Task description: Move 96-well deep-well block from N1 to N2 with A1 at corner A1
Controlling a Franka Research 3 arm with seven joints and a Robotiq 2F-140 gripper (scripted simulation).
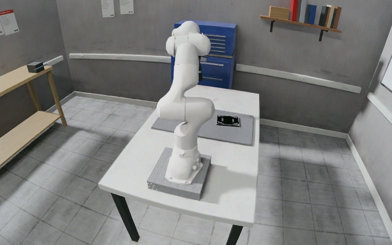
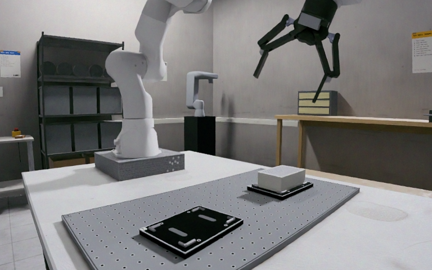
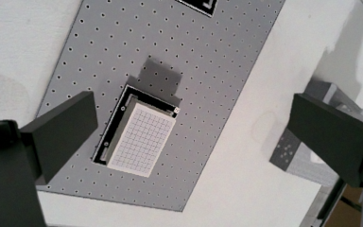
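Right now my hand is 70 mm past the white 96-well deep-well block, 100 mm to the right of it and 250 mm above it. Also, from my hand: A1 mark: 120 mm behind, 20 mm to the left, 270 mm below.
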